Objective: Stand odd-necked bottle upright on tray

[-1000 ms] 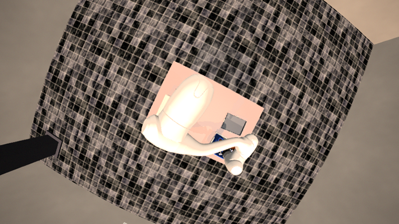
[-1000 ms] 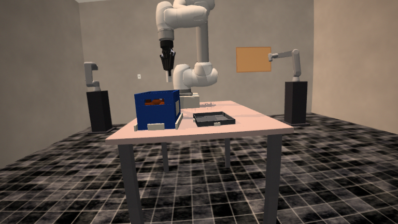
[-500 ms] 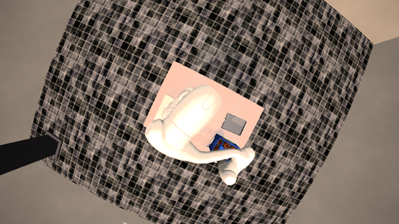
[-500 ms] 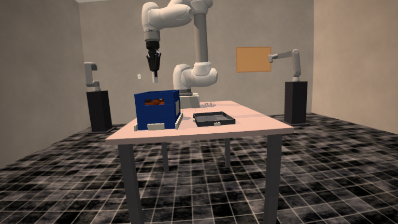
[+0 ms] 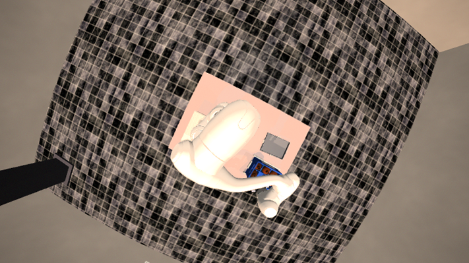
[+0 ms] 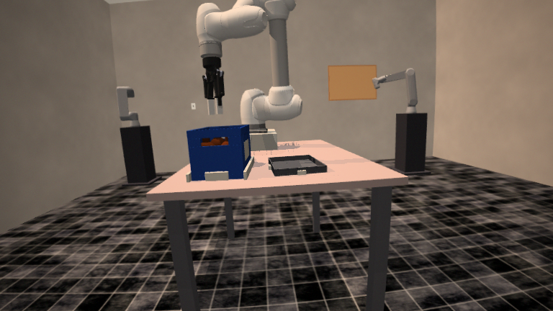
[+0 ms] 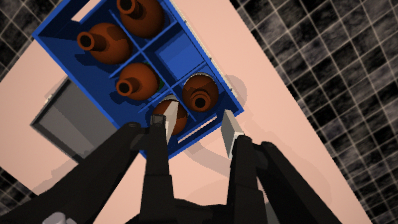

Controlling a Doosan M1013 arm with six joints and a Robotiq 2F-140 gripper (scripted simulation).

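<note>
Right now my hand is 8 cm to the right of the bottle and 17 cm above it. Round my hand: dark tray 8 cm ahead, 32 cm to the left, 25 cm below; blue crate 9 cm ahead, 4 cm to the left, 17 cm below.
</note>
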